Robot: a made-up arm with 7 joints.
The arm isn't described. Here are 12 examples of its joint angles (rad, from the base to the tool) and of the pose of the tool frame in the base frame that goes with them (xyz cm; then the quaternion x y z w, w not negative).
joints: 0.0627 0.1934 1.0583 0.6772 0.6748 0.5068 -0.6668
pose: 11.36 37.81 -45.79 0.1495 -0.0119 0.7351 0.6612
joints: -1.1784 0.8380 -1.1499 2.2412 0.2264 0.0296 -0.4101
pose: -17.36 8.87 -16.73 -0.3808 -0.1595 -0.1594 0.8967
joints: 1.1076 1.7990 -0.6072 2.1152 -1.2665 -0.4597 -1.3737
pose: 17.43 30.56 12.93 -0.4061 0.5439 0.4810 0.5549
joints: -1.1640 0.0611 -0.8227 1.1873 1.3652 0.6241 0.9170
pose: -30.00 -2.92 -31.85 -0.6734 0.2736 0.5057 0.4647
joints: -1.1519 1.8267 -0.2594 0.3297 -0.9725 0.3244 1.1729
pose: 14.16 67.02 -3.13 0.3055 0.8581 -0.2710 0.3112
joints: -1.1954 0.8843 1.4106 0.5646 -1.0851 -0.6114 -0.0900
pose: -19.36 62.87 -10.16 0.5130 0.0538 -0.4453 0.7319
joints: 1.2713 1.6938 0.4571 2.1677 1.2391 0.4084 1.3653
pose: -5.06 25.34 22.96 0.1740 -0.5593 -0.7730 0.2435
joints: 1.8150 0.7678 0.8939 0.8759 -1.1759 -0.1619 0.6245
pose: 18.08 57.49 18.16 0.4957 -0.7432 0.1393 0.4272
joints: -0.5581 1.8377 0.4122 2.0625 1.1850 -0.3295 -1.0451
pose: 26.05 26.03 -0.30 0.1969 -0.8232 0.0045 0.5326
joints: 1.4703 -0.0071 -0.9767 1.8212 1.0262 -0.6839 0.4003
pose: 23.17 -8.88 12.68 0.5935 0.6770 0.3826 0.2076
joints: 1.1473 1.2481 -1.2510 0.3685 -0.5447 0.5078 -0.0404
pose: 25.18 62.06 -7.93 0.7528 0.1207 -0.2669 0.5895
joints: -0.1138 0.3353 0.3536 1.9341 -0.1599 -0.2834 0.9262
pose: 22.30 28.06 -17.63 0.0472 -0.6866 -0.4954 0.5300
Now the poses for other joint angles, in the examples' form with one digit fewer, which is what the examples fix.
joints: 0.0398 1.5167 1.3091 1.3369 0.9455 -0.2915 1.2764
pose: 6.0 49.9 24.2 0.252 -0.792 -0.518 0.202
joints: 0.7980 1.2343 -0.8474 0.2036 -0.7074 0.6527 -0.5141
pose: 18.6 64.6 -13.0 0.849 0.218 -0.265 0.401
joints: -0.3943 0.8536 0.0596 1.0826 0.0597 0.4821 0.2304
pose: 12.3 45.8 -33.6 0.254 -0.095 -0.163 0.949
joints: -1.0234 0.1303 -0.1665 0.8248 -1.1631 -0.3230 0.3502
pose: -30.2 16.2 -41.8 -0.312 0.054 -0.607 0.729
